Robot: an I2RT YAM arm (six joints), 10 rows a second.
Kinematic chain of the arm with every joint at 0, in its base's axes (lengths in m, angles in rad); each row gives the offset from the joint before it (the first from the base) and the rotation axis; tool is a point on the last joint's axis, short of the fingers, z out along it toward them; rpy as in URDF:
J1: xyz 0 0 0.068 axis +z
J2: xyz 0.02 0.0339 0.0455 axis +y
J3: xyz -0.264 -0.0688 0 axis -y
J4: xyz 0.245 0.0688 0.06 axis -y
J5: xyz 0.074 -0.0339 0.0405 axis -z
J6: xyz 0.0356 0 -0.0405 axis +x
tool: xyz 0 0 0 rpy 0 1.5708 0
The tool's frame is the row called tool.
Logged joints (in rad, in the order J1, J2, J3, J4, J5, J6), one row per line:
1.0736, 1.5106, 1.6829, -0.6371, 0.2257, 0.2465
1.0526, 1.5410, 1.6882, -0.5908, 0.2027, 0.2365
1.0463, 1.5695, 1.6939, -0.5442, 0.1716, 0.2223
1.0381, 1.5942, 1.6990, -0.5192, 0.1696, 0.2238
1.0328, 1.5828, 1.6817, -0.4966, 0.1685, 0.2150
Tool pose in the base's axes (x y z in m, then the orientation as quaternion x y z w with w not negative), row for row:
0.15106, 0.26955, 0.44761, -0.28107, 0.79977, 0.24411, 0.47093
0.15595, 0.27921, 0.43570, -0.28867, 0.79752, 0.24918, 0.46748
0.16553, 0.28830, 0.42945, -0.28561, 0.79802, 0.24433, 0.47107
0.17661, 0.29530, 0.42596, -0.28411, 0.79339, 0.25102, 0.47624
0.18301, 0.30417, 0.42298, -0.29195, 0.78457, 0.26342, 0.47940
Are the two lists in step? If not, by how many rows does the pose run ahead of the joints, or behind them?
The pose runs 2 rows behind the joints: the pose in row i belongs to the joints in row i - 2.
